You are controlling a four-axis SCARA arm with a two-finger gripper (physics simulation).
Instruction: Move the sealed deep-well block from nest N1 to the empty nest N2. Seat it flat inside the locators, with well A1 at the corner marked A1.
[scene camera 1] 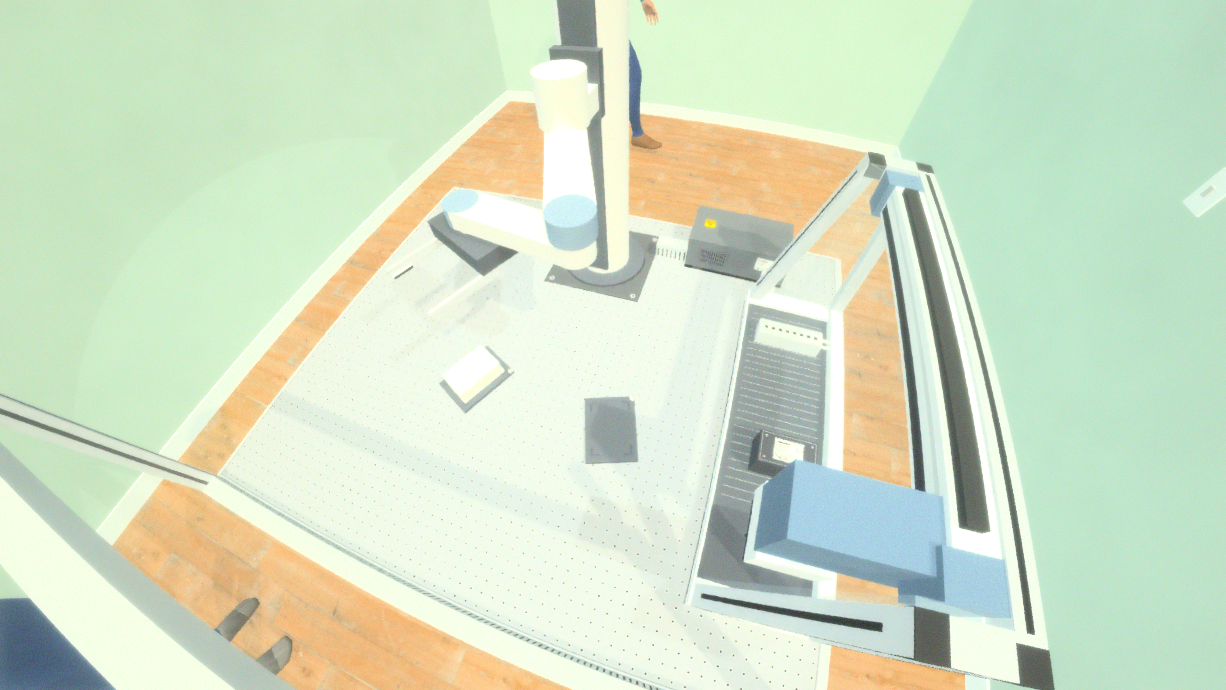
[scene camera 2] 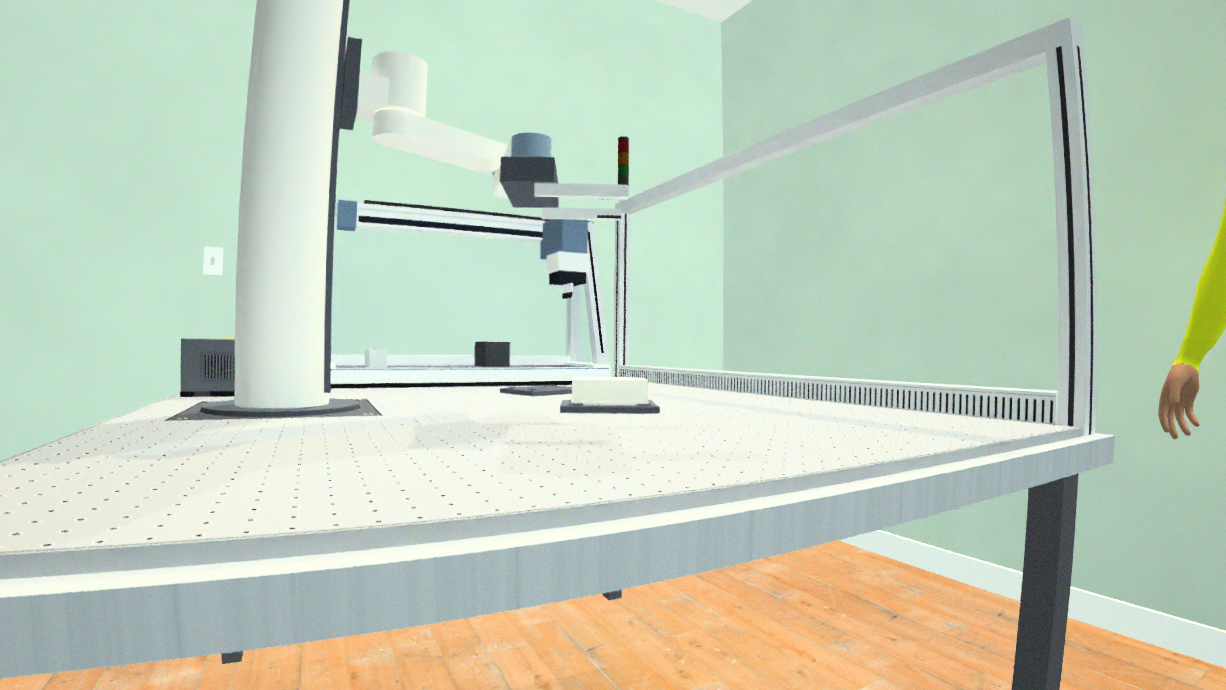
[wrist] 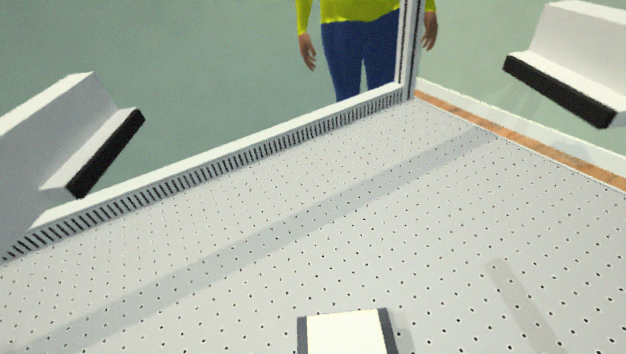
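Pixels of known places: gripper, fingertip midpoint: (scene camera 1: 408,294) (scene camera 2: 624,204) (wrist: 316,68); arm's base, link origin: (scene camera 1: 605,260) (scene camera 2: 282,415).
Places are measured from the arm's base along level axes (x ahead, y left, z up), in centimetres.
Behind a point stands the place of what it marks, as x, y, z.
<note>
The white deep-well block (scene camera 1: 474,374) @(53.2, -16.1, 6.7) (scene camera 2: 609,390) @(50.2, -21.6, 4.9) (wrist: 346,332) @(55.6, -19.9, 6.6) sits in the dark nest N1 (scene camera 1: 453,393) @(58.2, -21.2, 2.5) (scene camera 2: 609,408) @(49.3, -23.3, 2.1) (wrist: 302,336) @(59.4, -15.5, 2.5), looking flat; the wrist view cuts off its near part. The dark flat nest N2 (scene camera 1: 610,430) @(55.0, 20.0, 2.5) (scene camera 2: 536,390) @(50.0, 12.4, 2.5) is empty, right of N1 in scene camera 1. A small pale mark shows at a corner of each nest, too small to read. My gripper (scene camera 1: 416,289) @(54.0, -19.1, 36.9) (scene camera 2: 619,202) @(54.0, -19.1, 36.9) (wrist: 316,68) @(54.0, -19.1, 36.9) is open, its two white fingers wide apart with nothing between them. It hangs high above the table, back and left of the block in scene camera 1.
A slotted deck at the right carries a black labelled box (scene camera 1: 782,451) @(53.3, 56.3, 13.3) (scene camera 2: 492,354) @(51.5, 51.5, 9.7) and a white rack (scene camera 1: 789,330) @(19.9, 56.1, 10.6). A blue gantry head (scene camera 1: 857,522) @(74.6, 53.2, 50.1) (scene camera 2: 564,238) @(70.5, 46.5, 42.8) hangs over it. A grey controller box (scene camera 1: 739,240) @(-7.2, 39.4, 12.8) stands near the arm's column (scene camera 1: 613,171) @(5.2, 5.4, 36.1) (scene camera 2: 287,205) @(0.4, -7.5, 33.6). A person (wrist: 360,50) stands beyond the table.
</note>
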